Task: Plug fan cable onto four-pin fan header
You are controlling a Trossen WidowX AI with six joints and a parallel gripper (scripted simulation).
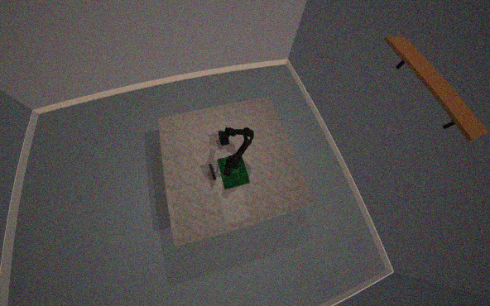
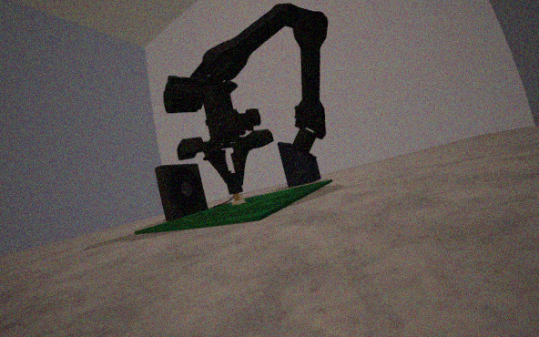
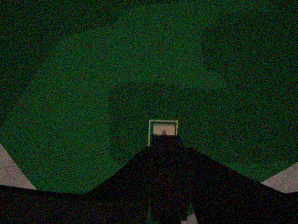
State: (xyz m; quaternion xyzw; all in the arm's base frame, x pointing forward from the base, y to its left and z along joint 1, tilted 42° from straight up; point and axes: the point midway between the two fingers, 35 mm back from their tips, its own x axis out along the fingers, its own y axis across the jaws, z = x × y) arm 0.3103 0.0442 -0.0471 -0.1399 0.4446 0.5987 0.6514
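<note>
Right now my gripper tip is 4 cm above the four-pin fan header and 1 cm to the left of it. From my gripper tip the other things lie so: fan plug: 1 cm to the right, 1 cm above; green board: 5 cm below, 3 cm to the left, 2 cm ahead; black fan: 15 cm to the right, 2 cm above, 1 cm ahead.
</note>
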